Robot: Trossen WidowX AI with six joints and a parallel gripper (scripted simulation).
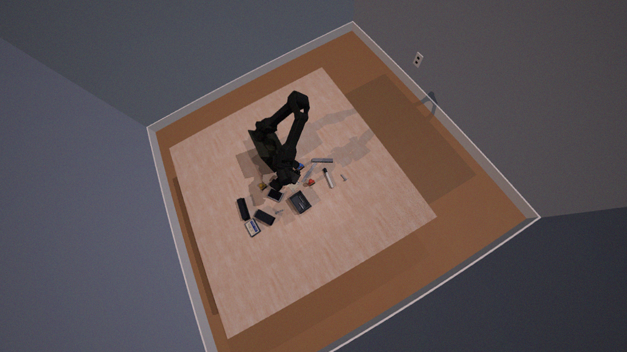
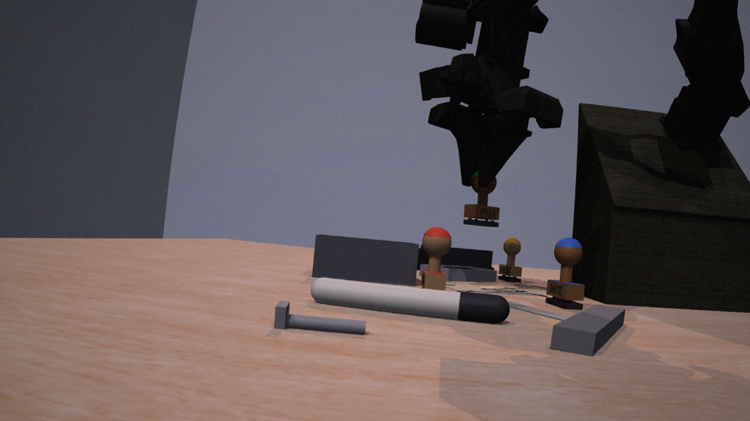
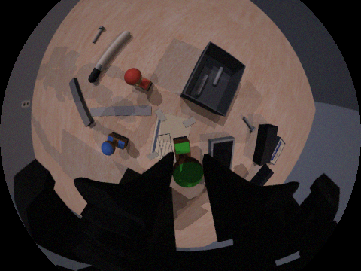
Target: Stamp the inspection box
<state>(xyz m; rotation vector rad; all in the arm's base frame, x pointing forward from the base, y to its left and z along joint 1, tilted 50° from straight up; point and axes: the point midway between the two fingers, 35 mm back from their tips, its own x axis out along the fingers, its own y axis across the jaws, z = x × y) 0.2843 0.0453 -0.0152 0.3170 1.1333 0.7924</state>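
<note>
Now: the dark tray 12 cm ahead of my gripper tip, 10 cm below it and 1 cm to the right of it. From my gripper tip the other things lie so: red-topped stamp 11 cm to the left, 10 cm below, 5 cm ahead; green-topped pass stamp 2 cm below, 1 cm behind; pale card 12 cm below, 3 cm behind, 1 cm to the left.
</note>
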